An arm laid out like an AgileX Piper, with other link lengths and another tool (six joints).
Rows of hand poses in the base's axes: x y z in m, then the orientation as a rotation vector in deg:
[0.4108, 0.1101, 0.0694, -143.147, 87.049, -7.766]
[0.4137, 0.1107, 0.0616, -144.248, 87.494, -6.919]
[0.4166, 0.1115, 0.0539, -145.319, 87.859, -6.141]
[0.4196, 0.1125, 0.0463, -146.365, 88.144, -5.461]
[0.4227, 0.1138, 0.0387, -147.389, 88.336, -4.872]
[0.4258, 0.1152, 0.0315, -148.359, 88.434, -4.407]
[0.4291, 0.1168, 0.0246, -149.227, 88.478, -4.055]
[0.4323, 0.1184, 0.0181, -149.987, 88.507, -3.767]
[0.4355, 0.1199, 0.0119, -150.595, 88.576, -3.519]
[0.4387, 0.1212, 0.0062, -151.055, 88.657, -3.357]
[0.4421, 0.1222, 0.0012, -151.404, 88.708, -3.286]
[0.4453, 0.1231, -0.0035, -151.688, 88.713, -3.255]
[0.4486, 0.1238, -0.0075, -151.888, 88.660, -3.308]
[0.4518, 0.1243, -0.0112, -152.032, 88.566, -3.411]
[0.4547, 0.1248, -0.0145, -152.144, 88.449, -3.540]
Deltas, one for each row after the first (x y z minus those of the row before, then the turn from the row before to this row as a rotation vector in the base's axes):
[0.0029, 0.0006, -0.0078, -0.668, 1.098, 0.141]
[0.0029, 0.0008, -0.0077, -0.648, 1.018, 0.172]
[0.0030, 0.0010, -0.0076, -0.641, 0.925, 0.203]
[0.0031, 0.0013, -0.0076, -0.626, 0.834, 0.243]
[0.0031, 0.0014, -0.0072, -0.597, 0.712, 0.272]
[0.0033, 0.0016, -0.0069, -0.542, 0.588, 0.264]
[0.0032, 0.0016, -0.0065, -0.480, 0.500, 0.234]
[0.0032, 0.0015, -0.0062, -0.398, 0.423, 0.160]
[0.0032, 0.0013, -0.0057, -0.322, 0.313, 0.103]
[0.0034, 0.0010, -0.0050, -0.258, 0.206, 0.082]
[0.0032, 0.0009, -0.0047, -0.205, 0.143, 0.087]
[0.0033, 0.0007, -0.0040, -0.147, 0.044, 0.092]
[0.0032, 0.0005, -0.0037, -0.105, -0.019, 0.096]
[0.0029, 0.0005, -0.0033, -0.080, -0.054, 0.099]

